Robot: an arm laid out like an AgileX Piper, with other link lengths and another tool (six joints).
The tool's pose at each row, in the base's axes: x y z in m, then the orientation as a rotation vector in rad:
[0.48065 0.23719 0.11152 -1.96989 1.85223 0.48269]
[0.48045 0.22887 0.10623 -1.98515 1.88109 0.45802]
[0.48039 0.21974 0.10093 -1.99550 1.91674 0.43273]
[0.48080 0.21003 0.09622 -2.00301 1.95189 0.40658]
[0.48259 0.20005 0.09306 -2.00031 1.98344 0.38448]
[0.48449 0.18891 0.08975 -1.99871 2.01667 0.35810]
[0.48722 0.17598 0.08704 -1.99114 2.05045 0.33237]
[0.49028 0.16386 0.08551 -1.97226 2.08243 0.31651]
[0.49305 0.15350 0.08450 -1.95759 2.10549 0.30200]
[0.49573 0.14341 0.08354 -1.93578 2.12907 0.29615]
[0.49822 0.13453 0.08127 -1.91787 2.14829 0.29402]
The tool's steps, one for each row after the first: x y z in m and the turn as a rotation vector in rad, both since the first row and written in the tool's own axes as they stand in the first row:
[0.00982 0.00086 0.00037 -0.00324 0.03342 0.00778]
[0.02035 0.00161 0.00035 -0.00577 0.06807 0.02128]
[0.03111 0.00190 -0.00047 -0.00655 0.10135 0.03531]
[0.04142 0.00075 -0.00274 -0.00293 0.12581 0.05146]
[0.05282 -0.00044 -0.00546 0.00138 0.15364 0.06748]
[0.06551 -0.00241 -0.00958 0.00814 0.17863 0.08604]
[0.07693 -0.00480 -0.01432 0.01642 0.19302 0.10912]
[0.08656 -0.00701 -0.01862 0.02436 0.20436 0.12570]
[0.09592 -0.00915 -0.02283 0.03147 0.20895 0.14653]
[0.10488 -0.01109 -0.02530 0.03578 0.21165 0.16396]

